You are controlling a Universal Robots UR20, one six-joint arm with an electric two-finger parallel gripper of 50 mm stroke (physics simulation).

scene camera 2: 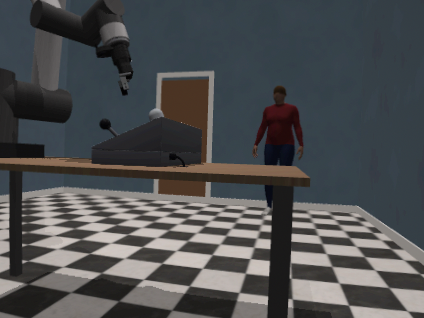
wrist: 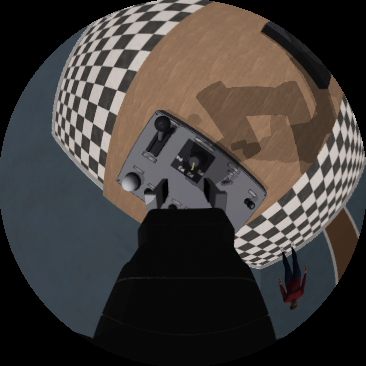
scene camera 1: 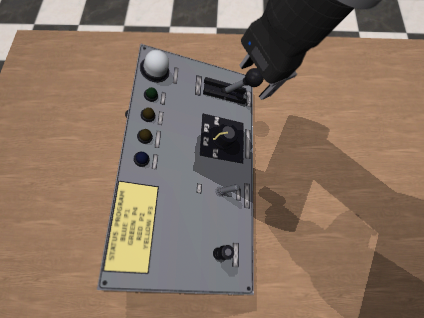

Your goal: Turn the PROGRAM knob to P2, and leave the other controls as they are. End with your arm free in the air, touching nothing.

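Frame: origin at the arm's base, x ahead, y left, z up, level; metres.
Seen in the pictures: gripper, between the fingertips: point(scene camera 2: 125, 92) point(wrist: 185, 185) point(scene camera 1: 254, 80).
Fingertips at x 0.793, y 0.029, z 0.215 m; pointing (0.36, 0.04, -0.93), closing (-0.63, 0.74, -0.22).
Pixels of each thing's top centre, then the offset from my fingertips to it. "pt": a spot on its surface instead.
- PROGRAM knob, centre of its top: point(scene camera 1: 228, 131) point(wrist: 193, 162) dz -0.161, dx +0.034, dy +0.010 m
- P2 label, a spot on its surface: point(scene camera 1: 206, 141) pt dz -0.181, dx +0.077, dy +0.032 m
- black ball lever, centre of its top: point(scene camera 1: 255, 71) point(wrist: 158, 123) point(scene camera 2: 105, 118) dz -0.120, dx -0.003, dy -0.115 m
- toggle switch, centre of its top: point(scene camera 1: 229, 186) point(wrist: 227, 186) dz -0.157, dx +0.015, dy +0.129 m
- small black knob, centre of its top: point(scene camera 1: 221, 251) point(wrist: 249, 208) dz -0.151, dx +0.011, dy +0.249 m
- white dome, a spot on its surface: point(scene camera 1: 156, 63) point(wrist: 130, 188) pt dz -0.094, dx +0.197, dy -0.084 m
The PROGRAM knob point(scene camera 1: 229, 132) point(wrist: 195, 159) is round and black on a dark square plate of the grey control panel point(scene camera 1: 175, 225) point(scene camera 2: 145, 140) point(wrist: 172, 175). Its yellow pointer line point(scene camera 1: 218, 135) point(wrist: 193, 166) points towards the P2 label point(scene camera 1: 206, 141). My gripper point(scene camera 1: 254, 81) point(scene camera 2: 124, 93) point(wrist: 185, 185) is open, with nothing between its fingers. It hangs in the air well above the panel, apart from it in the scene camera 2 view. In the wrist view the knob shows beyond the fingertips, between their directions.
A black ball lever point(scene camera 1: 253, 77) point(scene camera 2: 105, 123) point(wrist: 162, 123) rises from its slot. A toggle switch point(scene camera 1: 230, 190) point(wrist: 227, 178), a small black knob point(scene camera 1: 225, 252) point(wrist: 249, 203), a white dome point(scene camera 1: 156, 63) point(scene camera 2: 156, 114) point(wrist: 131, 181) and unlit-looking lamps are on the panel. A person point(scene camera 2: 282, 127) point(wrist: 293, 285) stands beyond the table.
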